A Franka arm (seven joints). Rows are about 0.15 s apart.
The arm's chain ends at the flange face. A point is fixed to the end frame.
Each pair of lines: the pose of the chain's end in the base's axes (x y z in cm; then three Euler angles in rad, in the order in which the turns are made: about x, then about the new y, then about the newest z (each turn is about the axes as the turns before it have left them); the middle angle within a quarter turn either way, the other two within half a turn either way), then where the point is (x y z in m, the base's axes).
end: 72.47 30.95 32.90 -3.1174 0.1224 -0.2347
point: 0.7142 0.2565 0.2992
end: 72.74 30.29 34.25 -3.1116 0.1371 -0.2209
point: 0.7166 0.2503 0.3122
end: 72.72 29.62 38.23 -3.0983 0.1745 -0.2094
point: 0.7169 0.2442 0.3508
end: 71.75 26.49 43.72 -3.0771 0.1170 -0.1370
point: 0.7017 0.2148 0.4049
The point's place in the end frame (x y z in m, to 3 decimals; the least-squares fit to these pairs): -0.026 0.049 0.027
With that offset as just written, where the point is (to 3 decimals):
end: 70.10 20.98 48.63 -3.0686 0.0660 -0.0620
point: 0.680 0.161 0.454
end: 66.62 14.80 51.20 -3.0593 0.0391 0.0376
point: 0.639 0.102 0.480
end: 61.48 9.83 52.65 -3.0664 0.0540 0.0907
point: 0.586 0.054 0.494
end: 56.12 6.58 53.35 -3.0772 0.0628 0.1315
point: 0.531 0.023 0.502
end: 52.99 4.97 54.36 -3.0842 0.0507 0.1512
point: 0.498 0.007 0.512
